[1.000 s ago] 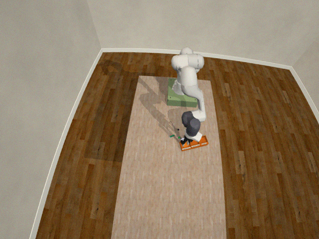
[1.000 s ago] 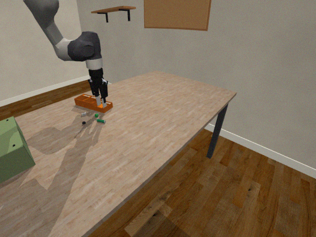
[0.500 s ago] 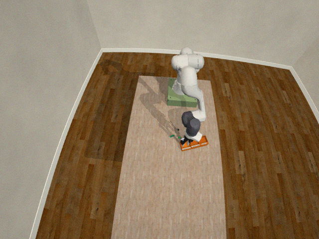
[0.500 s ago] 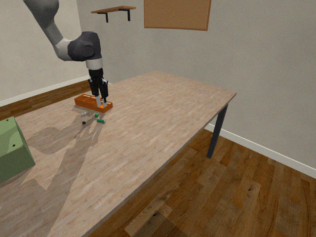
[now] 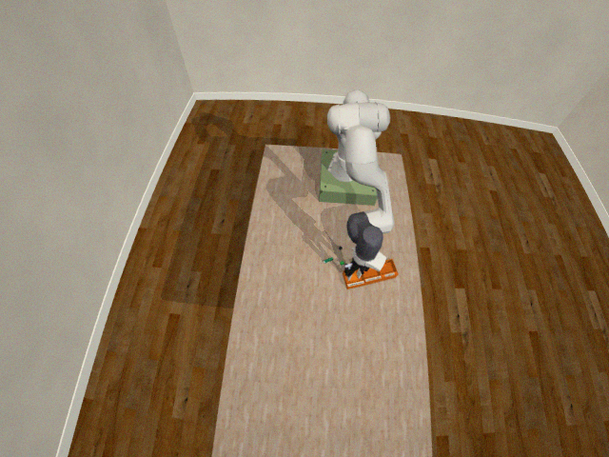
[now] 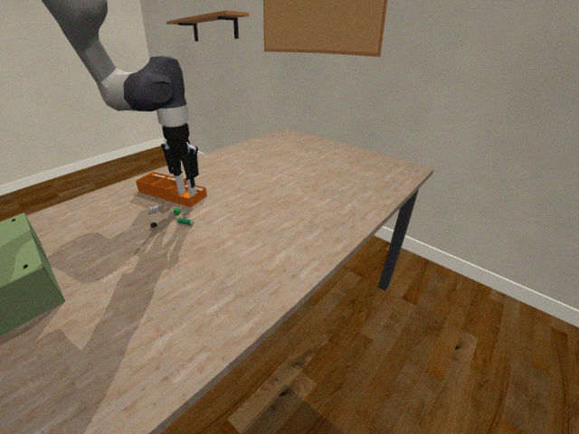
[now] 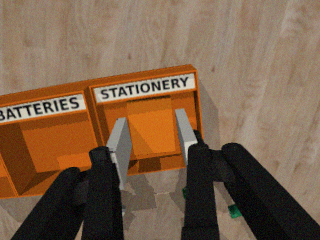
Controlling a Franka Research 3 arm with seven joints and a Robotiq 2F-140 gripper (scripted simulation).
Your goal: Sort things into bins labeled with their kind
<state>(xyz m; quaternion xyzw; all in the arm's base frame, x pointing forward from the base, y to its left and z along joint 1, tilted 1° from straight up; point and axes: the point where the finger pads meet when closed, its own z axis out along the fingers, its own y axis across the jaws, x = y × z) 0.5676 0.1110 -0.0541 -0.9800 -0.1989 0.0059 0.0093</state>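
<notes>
My hand is 4 cm above the orange block. Round my hand: white piece 12 cm behind, 4 cm below, 2 cm to the left; then labelled bins 8 cm to the left, 3 cm below, 3 cm behind; then small green cube 7 cm behind, 6 cm to the right, 4 cm below.
</notes>
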